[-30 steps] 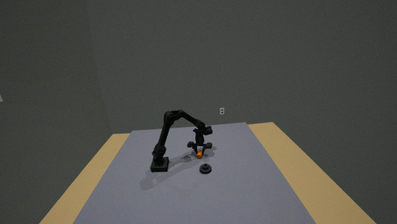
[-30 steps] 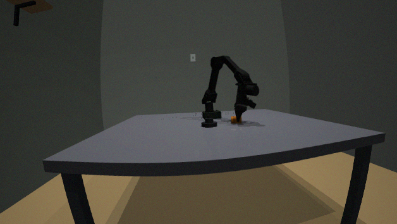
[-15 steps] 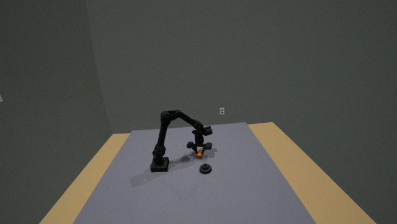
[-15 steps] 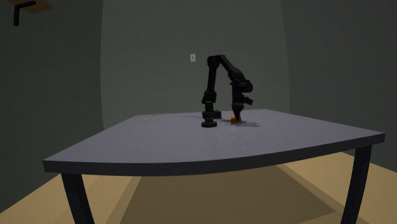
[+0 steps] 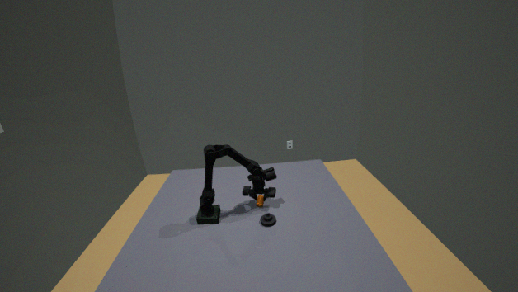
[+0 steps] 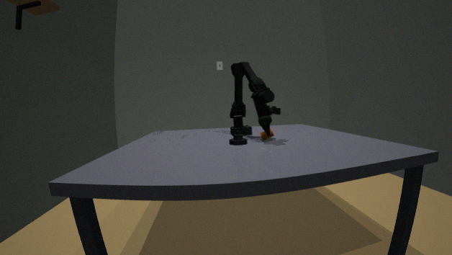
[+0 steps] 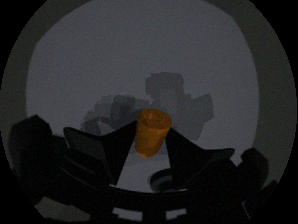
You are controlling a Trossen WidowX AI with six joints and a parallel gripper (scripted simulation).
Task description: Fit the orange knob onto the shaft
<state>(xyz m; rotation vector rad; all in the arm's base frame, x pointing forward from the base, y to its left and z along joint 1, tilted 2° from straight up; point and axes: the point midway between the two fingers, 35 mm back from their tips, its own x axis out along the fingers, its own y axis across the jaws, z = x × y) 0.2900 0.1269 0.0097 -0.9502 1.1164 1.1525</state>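
Right now the dark round pedestal is 40 mm ahead of my gripper tip and 160 mm to the right of it. Round my gripper tip: orange knob (10 mm to the right).
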